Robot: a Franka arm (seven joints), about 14 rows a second.
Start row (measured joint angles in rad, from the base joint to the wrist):
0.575, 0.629, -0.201, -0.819, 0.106, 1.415, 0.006
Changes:
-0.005, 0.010, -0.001, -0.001, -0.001, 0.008, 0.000
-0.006, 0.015, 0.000, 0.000, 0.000, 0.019, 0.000
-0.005, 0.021, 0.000, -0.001, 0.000, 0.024, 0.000
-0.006, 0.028, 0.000, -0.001, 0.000, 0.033, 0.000
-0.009, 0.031, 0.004, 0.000, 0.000, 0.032, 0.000
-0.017, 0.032, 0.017, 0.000, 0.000, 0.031, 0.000
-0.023, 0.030, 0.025, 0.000, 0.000, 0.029, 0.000
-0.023, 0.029, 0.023, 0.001, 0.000, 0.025, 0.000
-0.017, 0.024, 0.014, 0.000, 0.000, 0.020, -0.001
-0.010, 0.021, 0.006, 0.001, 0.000, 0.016, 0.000
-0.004, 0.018, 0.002, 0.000, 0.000, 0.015, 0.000
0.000, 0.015, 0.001, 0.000, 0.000, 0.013, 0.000
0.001, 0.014, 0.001, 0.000, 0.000, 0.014, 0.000
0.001, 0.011, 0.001, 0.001, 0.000, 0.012, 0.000
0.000, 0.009, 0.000, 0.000, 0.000, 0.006, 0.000
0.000, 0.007, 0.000, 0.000, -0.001, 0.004, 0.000
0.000, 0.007, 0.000, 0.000, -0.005, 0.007, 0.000
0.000, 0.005, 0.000, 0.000, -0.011, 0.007, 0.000
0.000, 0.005, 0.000, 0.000, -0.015, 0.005, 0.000
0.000, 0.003, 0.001, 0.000, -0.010, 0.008, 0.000
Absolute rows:
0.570, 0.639, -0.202, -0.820, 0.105, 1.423, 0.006
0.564, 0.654, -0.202, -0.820, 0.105, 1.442, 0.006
0.559, 0.675, -0.202, -0.821, 0.105, 1.466, 0.006
0.553, 0.703, -0.202, -0.822, 0.105, 1.499, 0.006
0.544, 0.734, -0.198, -0.822, 0.105, 1.531, 0.006
0.527, 0.766, -0.181, -0.822, 0.105, 1.562, 0.006
0.504, 0.796, -0.156, -0.822, 0.105, 1.591, 0.006
0.481, 0.825, -0.133, -0.821, 0.105, 1.616, 0.006
0.464, 0.849, -0.119, -0.821, 0.105, 1.636, 0.005
0.454, 0.870, -0.113, -0.820, 0.105, 1.652, 0.005
0.450, 0.888, -0.111, -0.820, 0.105, 1.667, 0.005
0.450, 0.903, -0.110, -0.820, 0.105, 1.680, 0.005
0.451, 0.917, -0.109, -0.820, 0.105, 1.694, 0.005
0.452, 0.928, -0.108, -0.819, 0.105, 1.706, 0.005
0.452, 0.937, -0.108, -0.819, 0.105, 1.712, 0.005
0.452, 0.944, -0.108, -0.819, 0.104, 1.716, 0.005
0.452, 0.951, -0.108, -0.819, 0.099, 1.723, 0.005
0.452, 0.956, -0.108, -0.819, 0.088, 1.730, 0.005
0.452, 0.961, -0.108, -0.819, 0.073, 1.735, 0.005
0.452, 0.964, -0.107, -0.819, 0.063, 1.743, 0.005

